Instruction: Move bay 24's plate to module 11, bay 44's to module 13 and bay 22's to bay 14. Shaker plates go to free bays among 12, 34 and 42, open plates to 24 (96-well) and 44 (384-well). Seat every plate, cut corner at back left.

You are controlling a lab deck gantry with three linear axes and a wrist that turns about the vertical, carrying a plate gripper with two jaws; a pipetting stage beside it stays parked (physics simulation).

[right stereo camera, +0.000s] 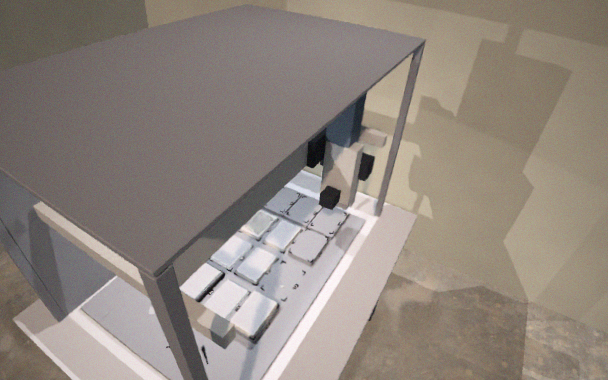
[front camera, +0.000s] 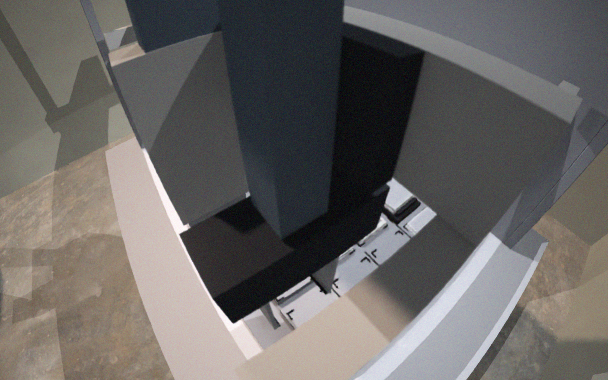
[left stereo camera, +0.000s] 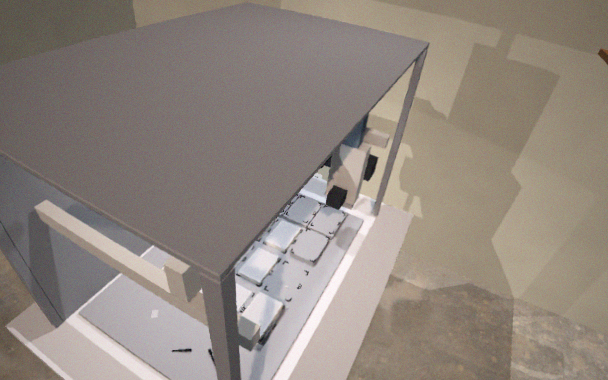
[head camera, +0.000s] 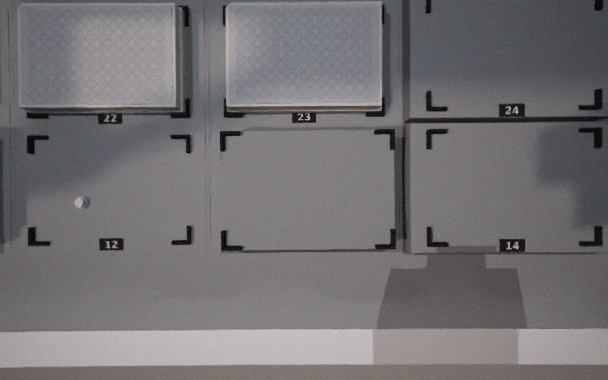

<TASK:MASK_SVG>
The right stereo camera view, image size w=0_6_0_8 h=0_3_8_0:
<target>lidded 96-well plate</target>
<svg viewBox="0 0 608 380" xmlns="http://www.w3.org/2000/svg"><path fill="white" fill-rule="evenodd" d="M256 291L252 293L230 320L236 329L251 338L257 335L278 306L276 302Z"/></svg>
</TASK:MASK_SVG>
